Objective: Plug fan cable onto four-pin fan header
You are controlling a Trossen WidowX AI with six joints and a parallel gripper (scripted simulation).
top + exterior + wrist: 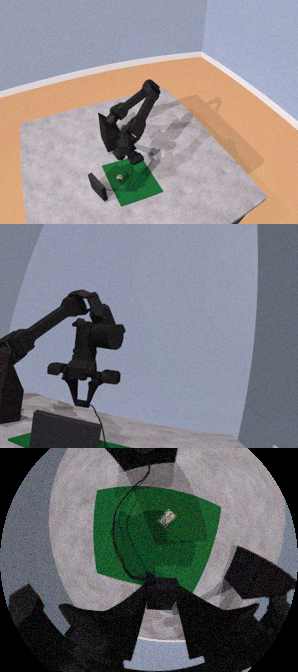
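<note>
Now: gripper tip 110 mm above the white four-pin header and 80 mm to the left of it. From my gripper tip the other things lie so: black plug: 10 mm to the left; green board: 130 mm below, 30 mm to the right, 30 mm ahead; black fan: 210 mm to the right, 60 mm ahead, 50 mm below.
</note>
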